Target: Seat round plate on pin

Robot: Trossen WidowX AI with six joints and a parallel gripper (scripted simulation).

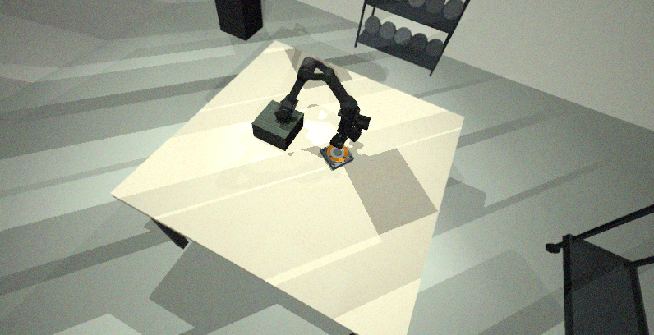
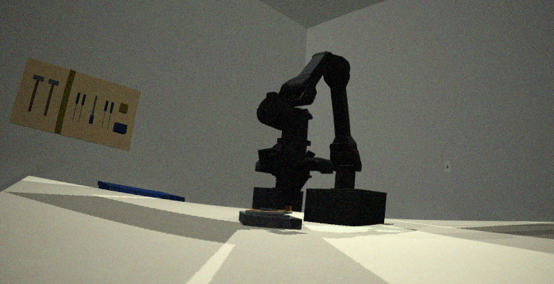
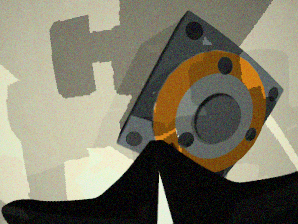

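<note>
The base is 10 mm ahead of my gripper tip, 50 mm to the right of it and 30 mm below it.
</note>
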